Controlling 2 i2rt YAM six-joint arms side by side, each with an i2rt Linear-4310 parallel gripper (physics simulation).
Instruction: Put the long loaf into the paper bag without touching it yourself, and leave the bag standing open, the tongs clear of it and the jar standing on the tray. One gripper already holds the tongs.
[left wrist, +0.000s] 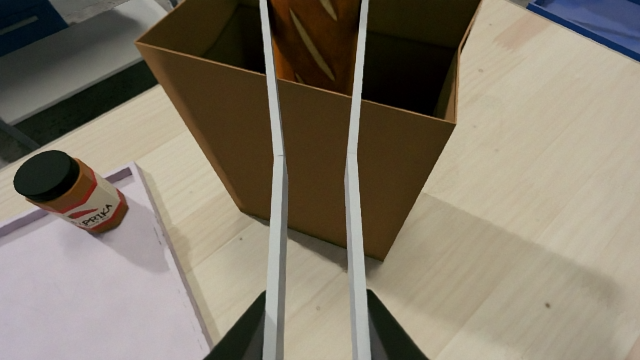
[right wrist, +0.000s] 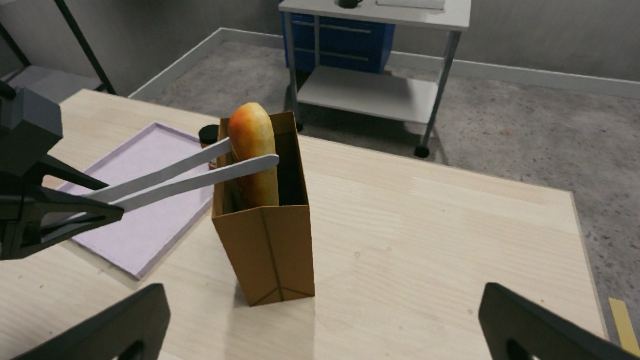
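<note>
My left gripper (left wrist: 317, 305) (right wrist: 120, 204) is shut on the tongs (left wrist: 353, 215) (right wrist: 200, 180). The tongs' arms lie either side of the long loaf (left wrist: 312, 40) (right wrist: 254, 135) near its upper part. The loaf is upright with its lower part inside the paper bag (left wrist: 320, 170) (right wrist: 265, 250); its top shows above the rim. The bag stands upright and open on the table, and its inside bottom is hidden. The jar (left wrist: 75, 192) (right wrist: 209, 135) stands on the tray (left wrist: 85, 300) (right wrist: 140, 175), near a corner. My right gripper (right wrist: 323, 297) is open and empty, in front of the bag.
The wooden table (left wrist: 500, 225) (right wrist: 440, 240) lies under the bag and tray. Beyond its far edge stands a white trolley (right wrist: 370, 95) before blue drawers (right wrist: 340, 42). A blue cart (left wrist: 595, 25) shows at the upper right of the left wrist view.
</note>
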